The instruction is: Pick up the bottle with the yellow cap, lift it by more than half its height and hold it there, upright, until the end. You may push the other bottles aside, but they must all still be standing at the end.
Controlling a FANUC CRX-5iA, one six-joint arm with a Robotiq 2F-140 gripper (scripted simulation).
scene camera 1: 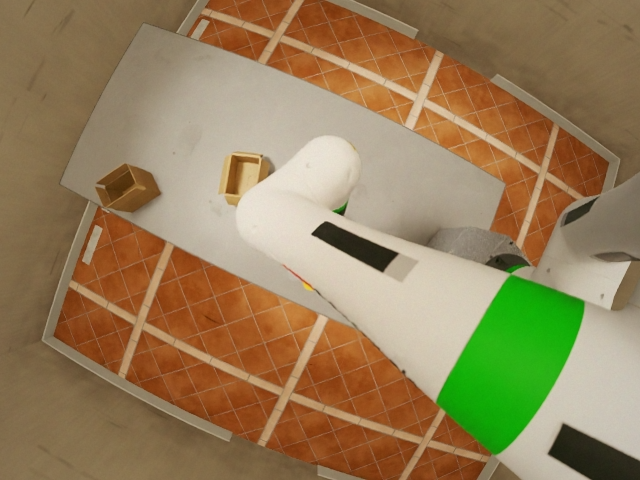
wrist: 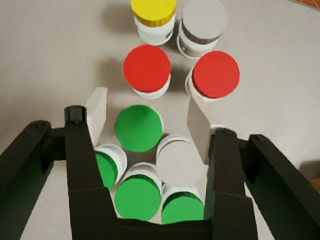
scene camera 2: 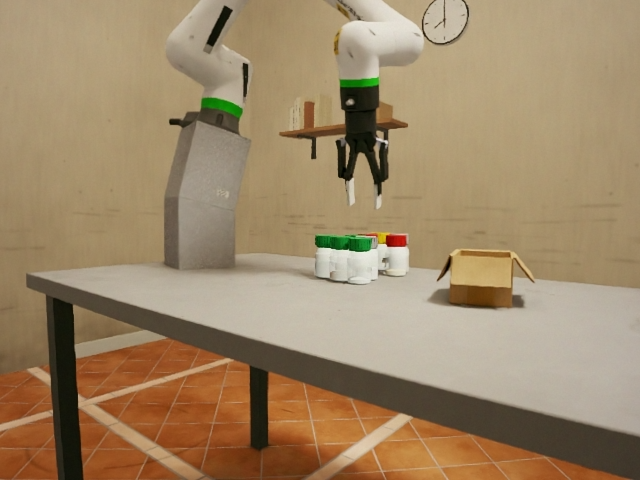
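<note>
Both my gripper and a box are visible to me. The wrist view also shows my gripper.
</note>
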